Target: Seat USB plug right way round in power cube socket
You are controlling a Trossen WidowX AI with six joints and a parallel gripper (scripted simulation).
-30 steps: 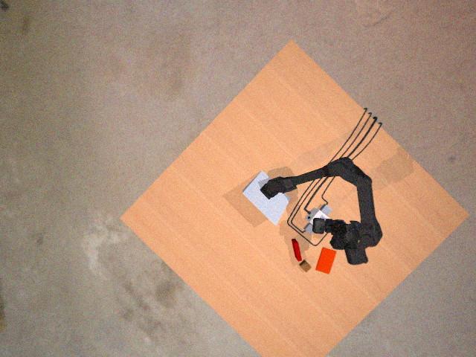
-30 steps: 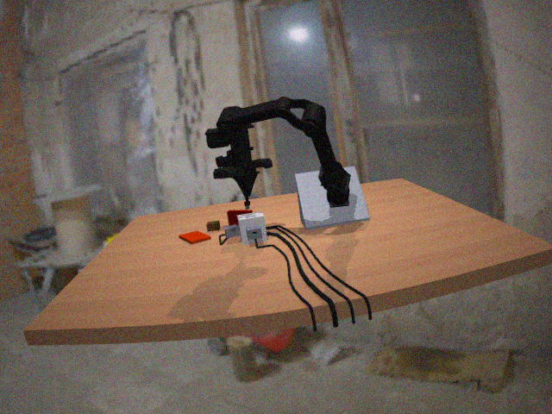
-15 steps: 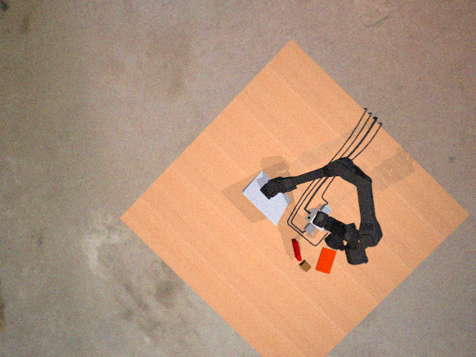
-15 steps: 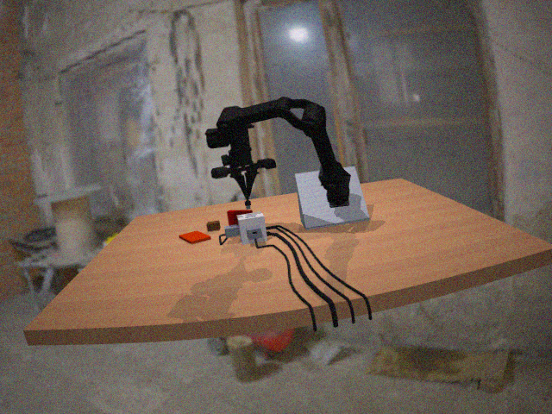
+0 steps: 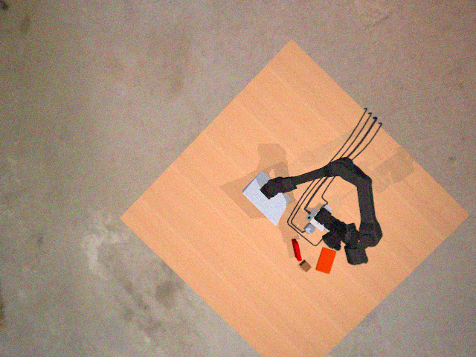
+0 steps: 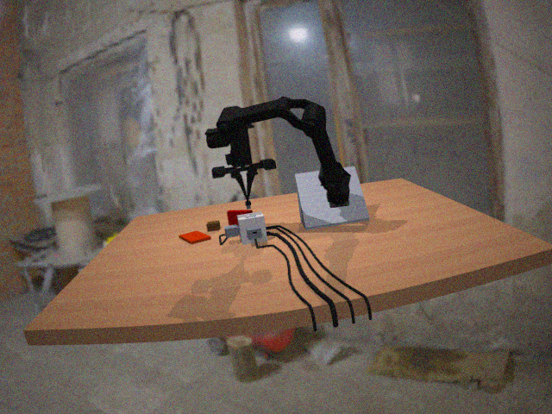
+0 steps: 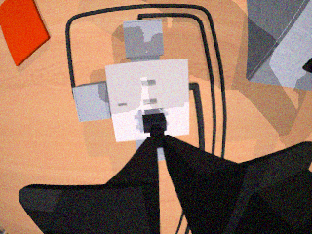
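The dark USB plug is 2 cm below my gripper tip. Round my gripper tip: small brown cube: 22 cm to the right, 15 cm ahead, 12 cm below; flat orange plate: 20 cm ahead, 13 cm below, 12 cm to the right; red block: 20 cm to the right, 10 cm below, 4 cm ahead.
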